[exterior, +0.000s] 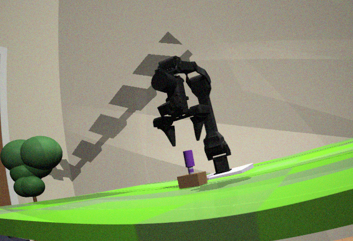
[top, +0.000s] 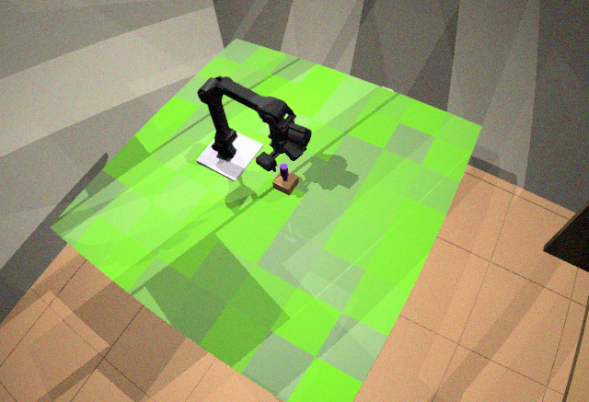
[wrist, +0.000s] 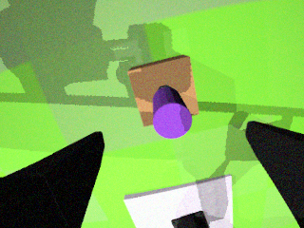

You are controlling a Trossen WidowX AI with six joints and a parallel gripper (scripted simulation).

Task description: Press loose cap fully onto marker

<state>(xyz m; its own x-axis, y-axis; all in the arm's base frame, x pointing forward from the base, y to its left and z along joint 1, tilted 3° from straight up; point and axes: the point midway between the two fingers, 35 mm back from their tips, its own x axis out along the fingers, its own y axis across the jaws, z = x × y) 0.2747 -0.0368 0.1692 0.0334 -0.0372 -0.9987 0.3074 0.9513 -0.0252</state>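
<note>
The purple cap is 50 mm below my gripper tip. Also, from my gripper tip: brown holder block (120 mm below).
</note>
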